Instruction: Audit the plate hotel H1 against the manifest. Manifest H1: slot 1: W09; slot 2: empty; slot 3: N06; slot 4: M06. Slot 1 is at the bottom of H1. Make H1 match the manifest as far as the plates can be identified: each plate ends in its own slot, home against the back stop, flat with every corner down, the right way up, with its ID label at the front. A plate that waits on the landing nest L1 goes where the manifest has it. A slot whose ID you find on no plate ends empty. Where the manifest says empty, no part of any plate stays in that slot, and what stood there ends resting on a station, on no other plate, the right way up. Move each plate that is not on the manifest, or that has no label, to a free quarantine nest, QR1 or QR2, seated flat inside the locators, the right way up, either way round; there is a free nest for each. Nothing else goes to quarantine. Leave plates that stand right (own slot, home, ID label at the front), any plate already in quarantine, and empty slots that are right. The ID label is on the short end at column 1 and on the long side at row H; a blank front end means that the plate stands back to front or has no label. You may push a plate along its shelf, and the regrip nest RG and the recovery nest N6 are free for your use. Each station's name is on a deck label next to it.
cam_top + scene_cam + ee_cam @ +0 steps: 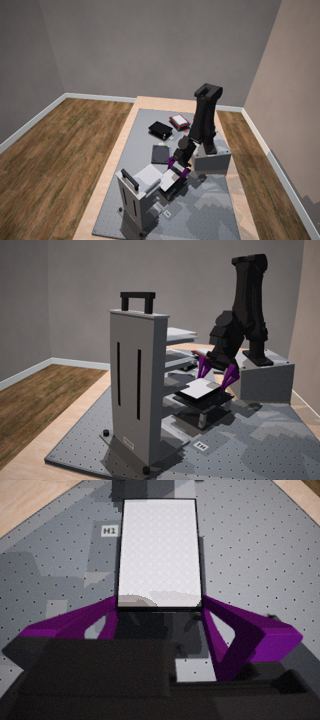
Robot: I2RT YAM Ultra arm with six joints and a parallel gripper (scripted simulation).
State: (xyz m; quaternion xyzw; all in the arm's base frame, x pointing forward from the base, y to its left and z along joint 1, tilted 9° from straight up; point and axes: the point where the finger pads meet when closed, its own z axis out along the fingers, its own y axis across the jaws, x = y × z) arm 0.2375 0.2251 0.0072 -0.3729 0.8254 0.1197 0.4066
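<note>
The dark plate is 40 mm ahead of my hand and 40 mm to the left of it. Also, from my hand: plate hotel H1: 200 mm ahead, 200 mm to the left, 60 mm above; black raised nest: 80 mm ahead, 470 mm to the right, 50 mm below; h1 deck label: 40 mm ahead, 180 mm to the left, 100 mm below.
</note>
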